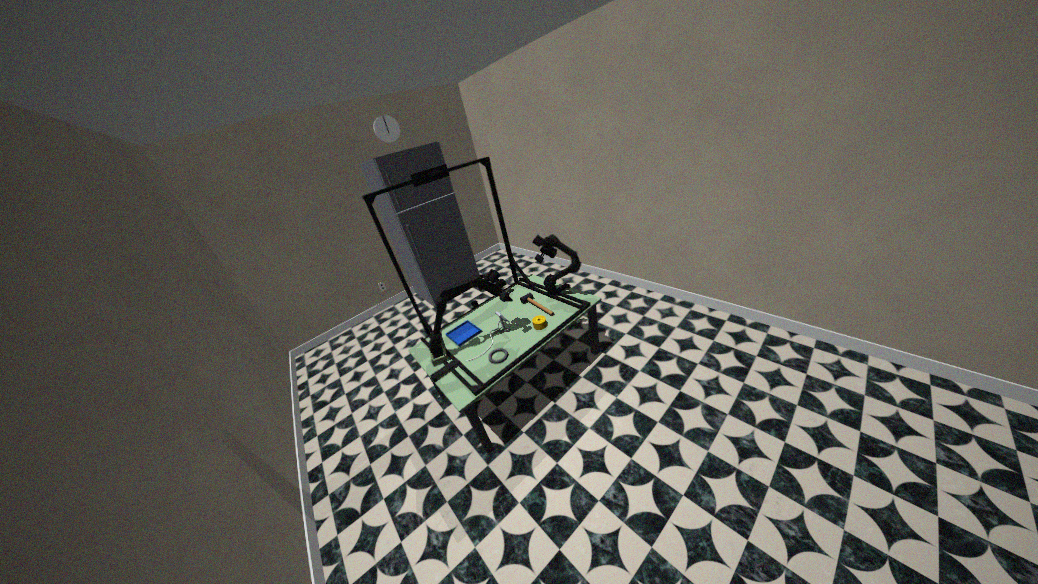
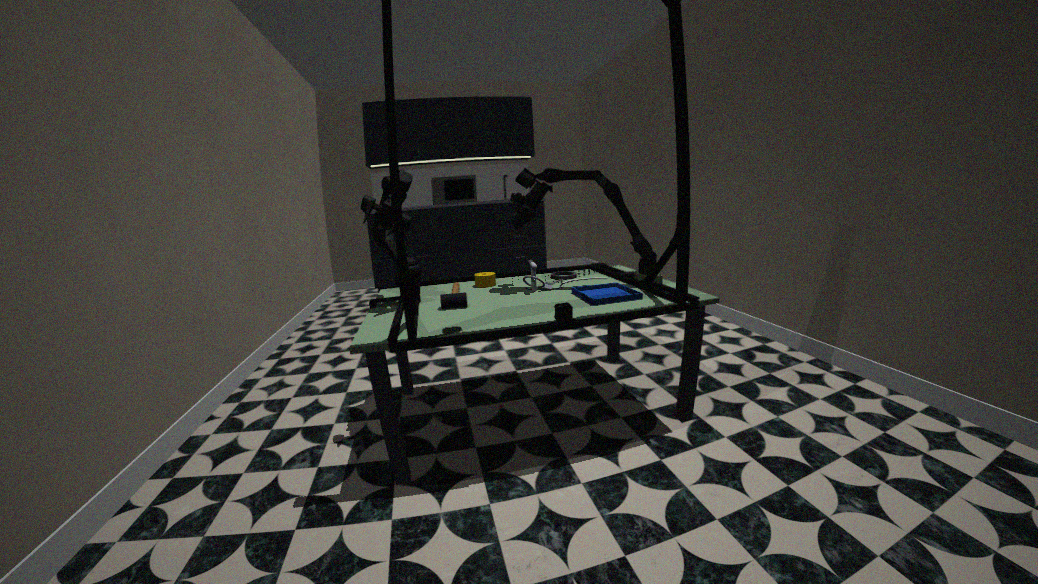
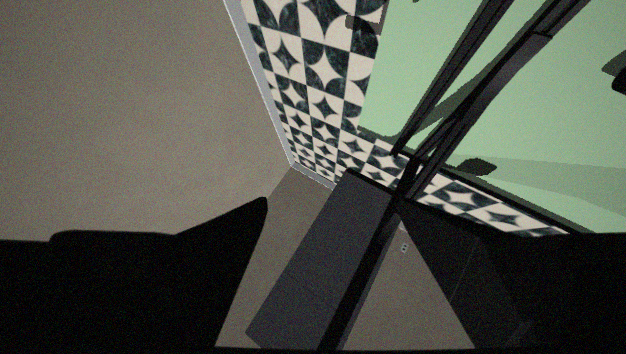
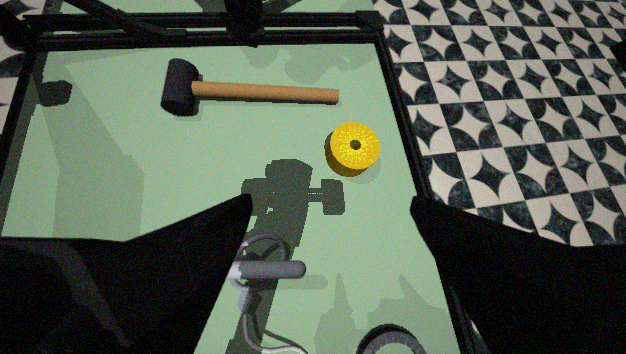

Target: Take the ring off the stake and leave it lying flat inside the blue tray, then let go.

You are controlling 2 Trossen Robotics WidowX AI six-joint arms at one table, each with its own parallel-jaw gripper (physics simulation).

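Frame: origin at the left arm's base, x left, y back, z up, level; centimetres.
Seen in the pictures: left gripper, between the fingertips: (image 1: 542, 253) (image 2: 375, 228) (image 3: 332, 203); right gripper, between the fingertips: (image 1: 509, 298) (image 2: 514, 227) (image 4: 332, 202); left arm's base, origin of its link: (image 1: 552, 293) (image 4: 244, 26); right arm's base, origin of its link: (image 1: 437, 353) (image 2: 647, 273).
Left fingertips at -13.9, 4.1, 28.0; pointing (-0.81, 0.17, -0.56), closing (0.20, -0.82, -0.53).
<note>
Offsets run from my left fingertips to a thing's middle, as dx, dy, dz. Level surfaces: height alone.
A short grey stake {+27.9, -50.5, -27.3} (image 4: 267, 270) (image 2: 532, 268) (image 1: 499, 316) stands near the middle of the green table {dz -30.0} (image 1: 517, 348) (image 2: 499, 313) (image 4: 364, 246). A thin grey ring {+28.1, -52.0, -27.1} (image 4: 278, 241) (image 2: 538, 283) sits around the stake's foot. The blue tray {+14.5, -77.1, -28.9} (image 1: 463, 333) (image 2: 606, 293) lies beside it, toward the right arm's base. My right gripper (image 4: 332, 202) (image 2: 523, 198) (image 1: 504, 292) is open and empty, hanging high above the table close to the stake. My left gripper (image 3: 332, 203) (image 2: 372, 211) (image 1: 543, 243) is open and empty, raised at its own end of the table and facing the wall and floor.
A hammer {+20.5, -20.4, -28.0} (image 4: 241, 90) (image 1: 536, 304) (image 2: 453, 299) and a yellow spool {+40.6, -29.3, -27.5} (image 4: 354, 147) (image 1: 540, 322) (image 2: 484, 279) lie beyond the stake. A dark ring {+51.4, -63.9, -29.2} (image 1: 498, 355) (image 2: 563, 275) (image 4: 392, 338) lies flat on the table. A black frame (image 4: 396, 105) (image 2: 681, 145) borders the table.
</note>
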